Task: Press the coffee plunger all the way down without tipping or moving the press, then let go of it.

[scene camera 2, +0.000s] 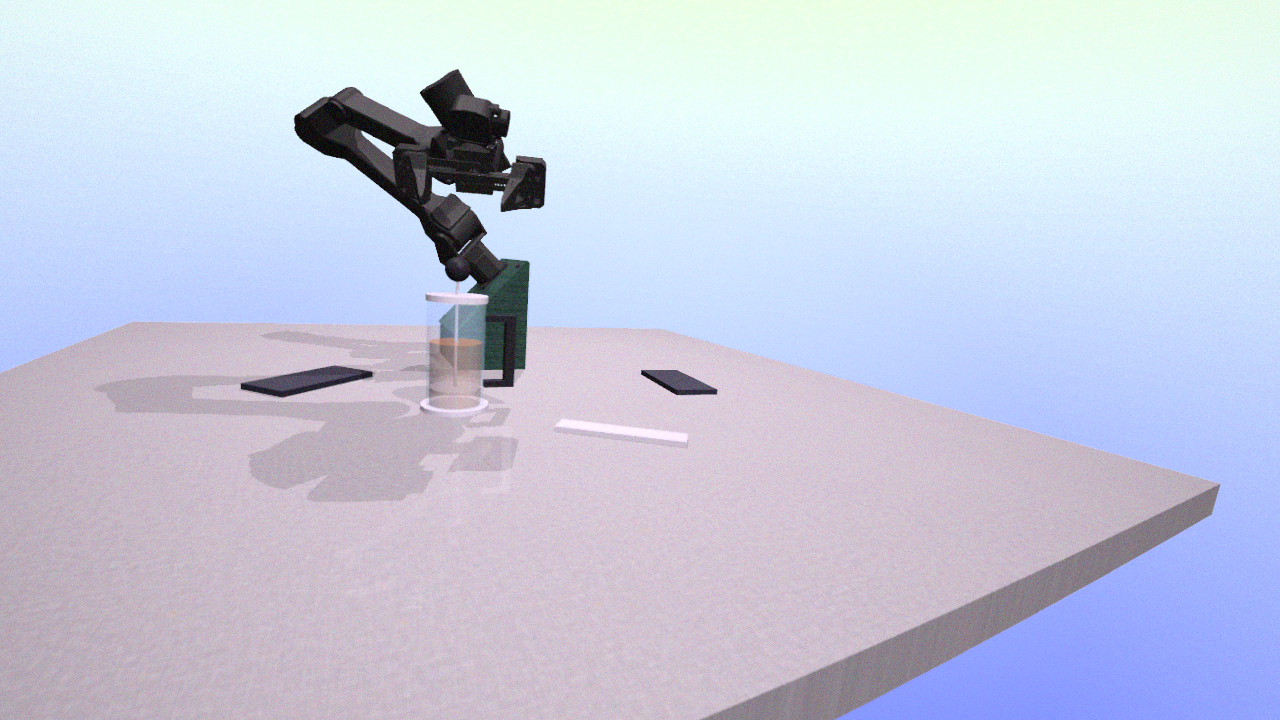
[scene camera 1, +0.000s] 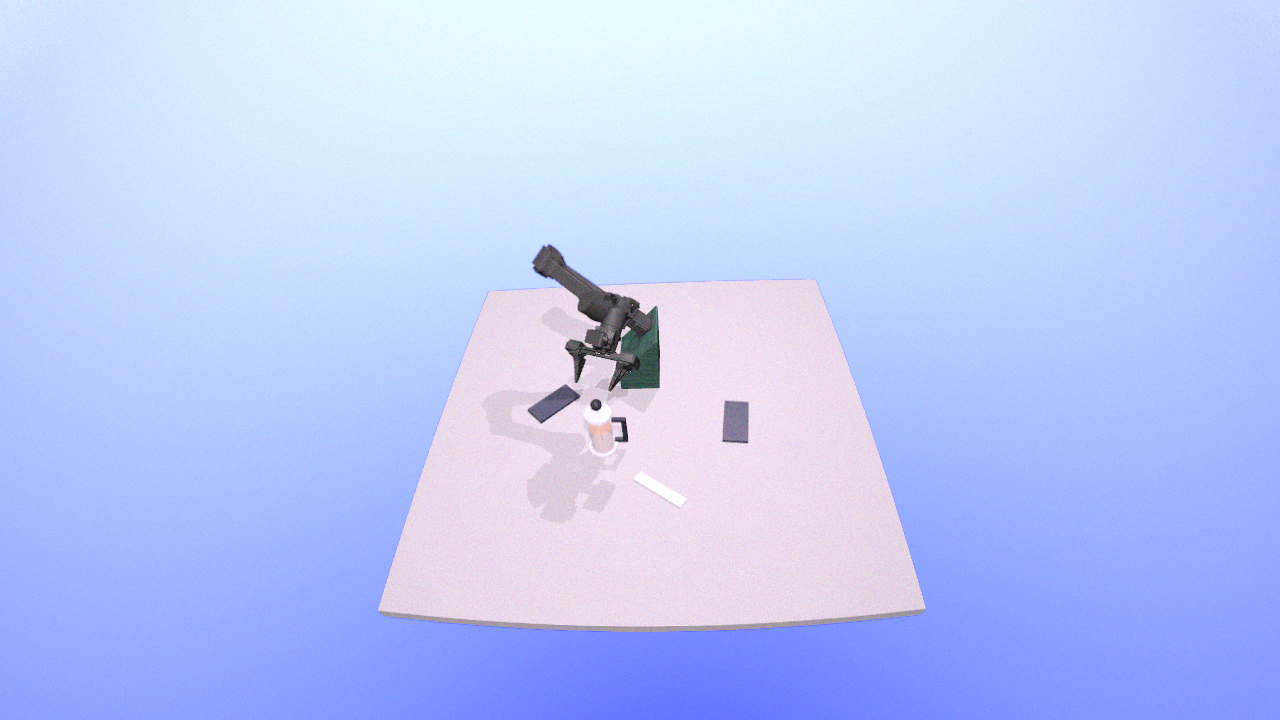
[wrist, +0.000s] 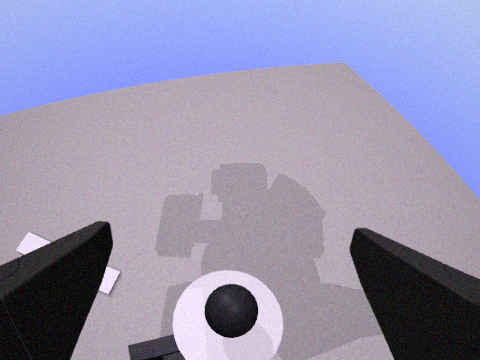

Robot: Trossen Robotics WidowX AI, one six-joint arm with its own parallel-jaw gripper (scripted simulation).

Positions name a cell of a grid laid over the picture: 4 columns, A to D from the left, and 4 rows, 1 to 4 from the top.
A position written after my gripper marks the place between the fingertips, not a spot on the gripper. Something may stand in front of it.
Observation:
My gripper (scene camera 2: B2) is open and holds nothing. I also see a coffee press (scene camera 2: B2).
The coffee press is seen too in scene camera 1 (scene camera 1: B3). My gripper shows as well in scene camera 1 (scene camera 1: B3) and in the wrist view (wrist: B3).

